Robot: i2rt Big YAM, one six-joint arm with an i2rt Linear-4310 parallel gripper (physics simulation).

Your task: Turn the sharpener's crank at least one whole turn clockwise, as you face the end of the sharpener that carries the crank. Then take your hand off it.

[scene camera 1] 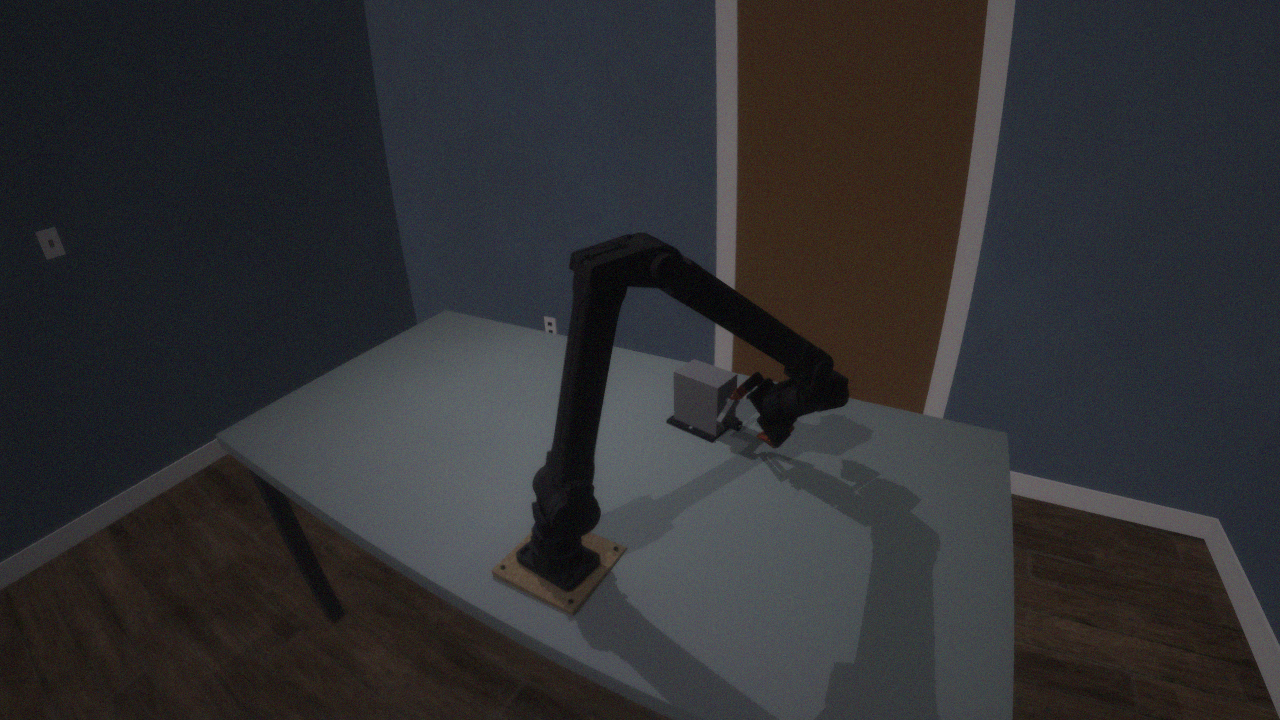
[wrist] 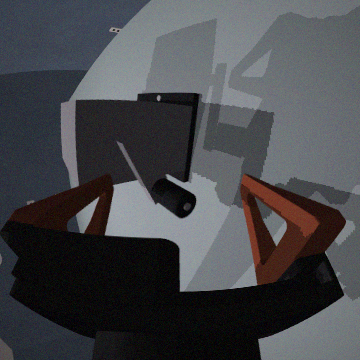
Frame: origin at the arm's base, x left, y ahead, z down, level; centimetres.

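Seen in the pictures: gripper, fingertip midpoint: [scene camera 1: 745, 416] [wrist: 176, 180]; arm's base, origin of the base link: [scene camera 1: 558, 561].
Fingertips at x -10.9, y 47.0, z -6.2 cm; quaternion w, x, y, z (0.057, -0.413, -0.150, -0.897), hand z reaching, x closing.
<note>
Pixels of each thing's middle, then the offset from my fingertips to it. "spot": a spot on its surface instead. Level surfaces: height alone.
- sharpener, surface spot: [wrist: 150, 125] spot: dx +5.3, dy +3.8, dz +1.3 cm
- black base plate, surface spot: [wrist: 193, 135] spot: dx +5.4, dy +2.7, dz +7.1 cm
- black handle, surface spot: [wrist: 174, 198] [scene camera 1: 739, 420] spot: dx +0.6, dy -1.6, dz +0.3 cm
- pale table, its level: dz +7.2 cm
The sharpener [scene camera 1: 697, 398] [wrist: 150, 125] is a grey box standing upright on a black base plate [scene camera 1: 688, 429] [wrist: 194, 135]. Its crank is on the end that faces my gripper: a thin light arm [wrist: 136, 171] with a black handle [scene camera 1: 733, 424] [wrist: 174, 198] at its outer end. In the wrist view the arm slants from the end face down and right to the handle. My gripper [scene camera 1: 751, 415] [wrist: 176, 180] is open, with its orange-red fingers wide apart. In the wrist view the handle shows between the two fingers, nearer the left one, and neither finger appears to touch it.
The sharpener stands near the far edge of the pale table [scene camera 1: 429, 429]. The arm's wooden mounting plate [scene camera 1: 537, 586] is at the near edge. Shadows of the arm and sharpener fall across the table. A blue wall and a brown door panel [scene camera 1: 850, 179] stand behind the table.
</note>
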